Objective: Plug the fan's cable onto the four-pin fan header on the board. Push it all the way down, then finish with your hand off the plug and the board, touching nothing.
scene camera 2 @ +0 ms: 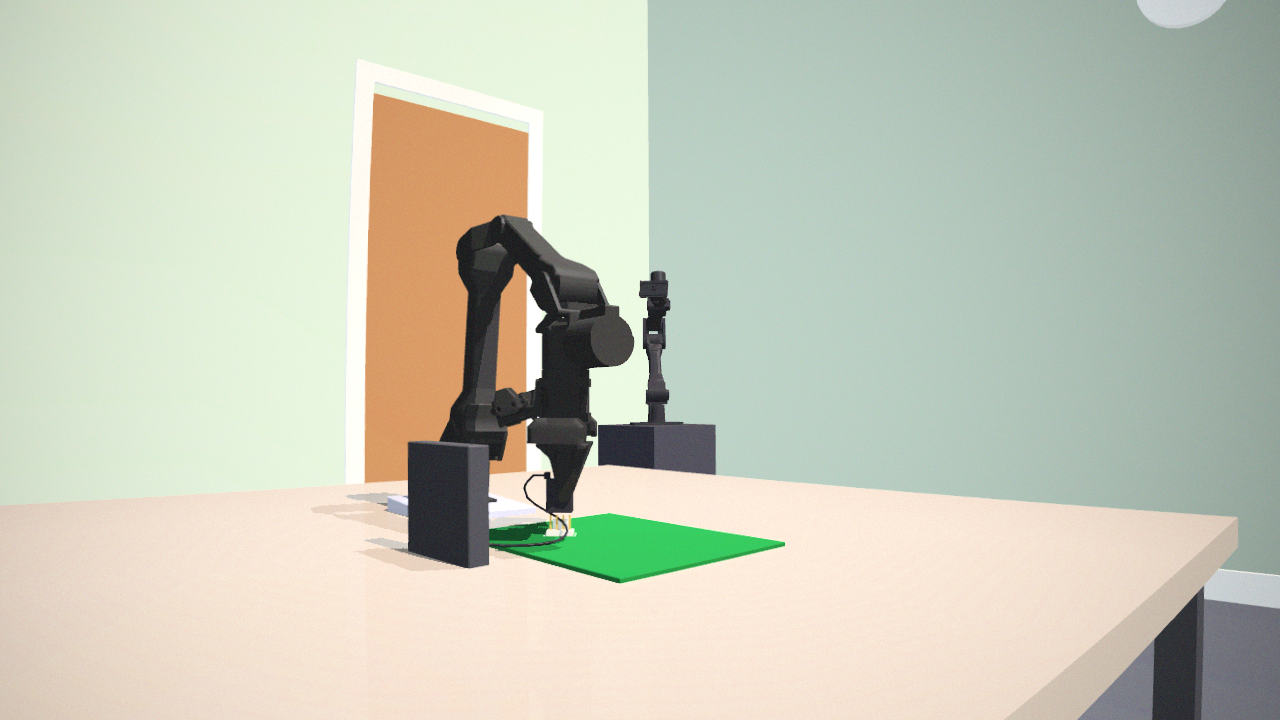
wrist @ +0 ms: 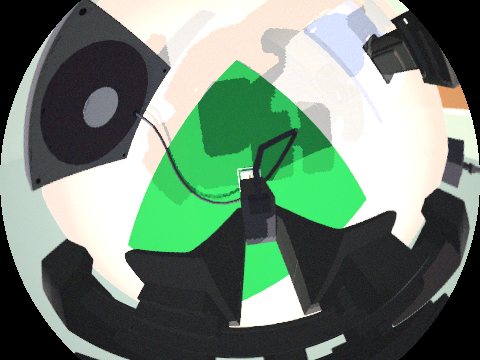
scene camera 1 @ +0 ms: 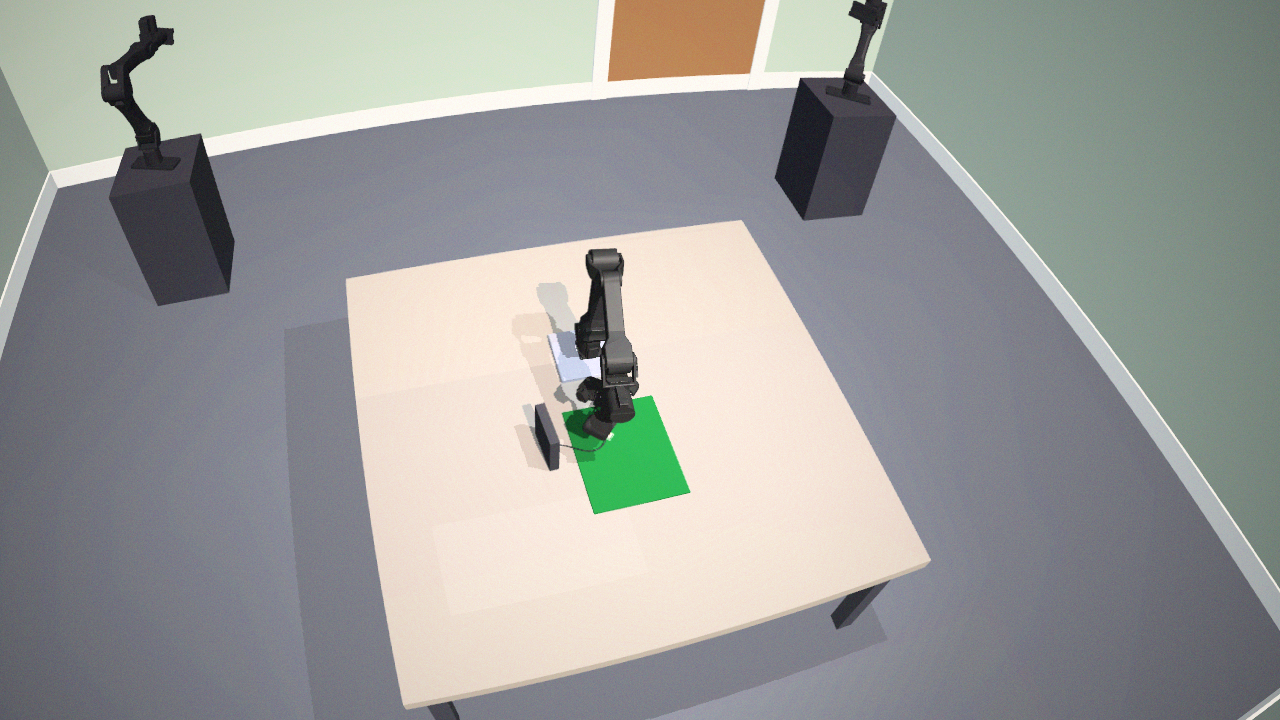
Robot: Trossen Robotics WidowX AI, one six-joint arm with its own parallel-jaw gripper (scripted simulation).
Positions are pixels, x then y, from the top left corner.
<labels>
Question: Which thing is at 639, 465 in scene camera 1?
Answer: A green board.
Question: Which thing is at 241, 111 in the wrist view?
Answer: A green board.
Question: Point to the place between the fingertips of the gripper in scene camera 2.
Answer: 565, 501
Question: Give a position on a black fan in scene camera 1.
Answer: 549, 442
</labels>
